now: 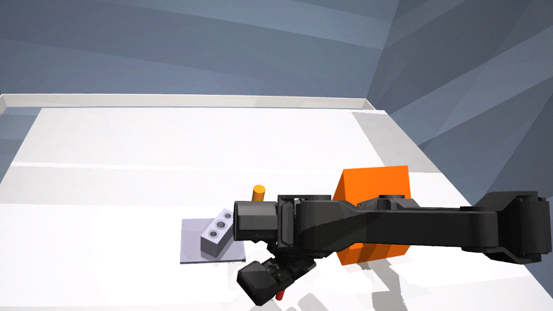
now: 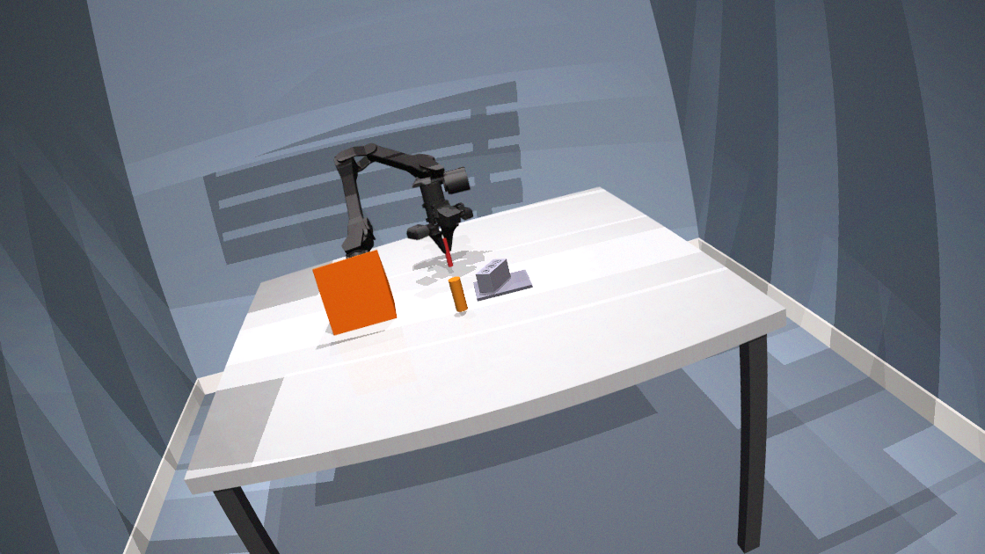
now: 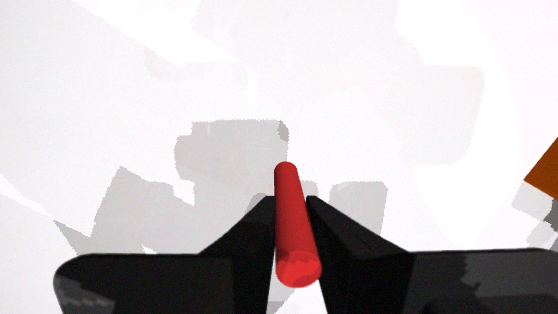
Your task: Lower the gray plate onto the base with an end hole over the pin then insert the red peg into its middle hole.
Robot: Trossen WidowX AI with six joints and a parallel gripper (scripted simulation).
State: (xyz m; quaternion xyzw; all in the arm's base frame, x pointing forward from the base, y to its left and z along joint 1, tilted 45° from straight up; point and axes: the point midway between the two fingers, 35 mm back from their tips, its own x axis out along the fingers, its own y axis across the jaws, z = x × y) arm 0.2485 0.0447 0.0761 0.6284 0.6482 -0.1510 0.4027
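Right now the gray plate is 180 mm to the right of my gripper tip, 70 mm ahead of it and 30 mm below it. From my gripper tip the other things lie so: orange cylinder 250 mm to the right, 40 mm behind, 30 mm below; then gray base 170 mm to the right, 90 mm ahead, 60 mm below; then red peg right at my gripper tip.
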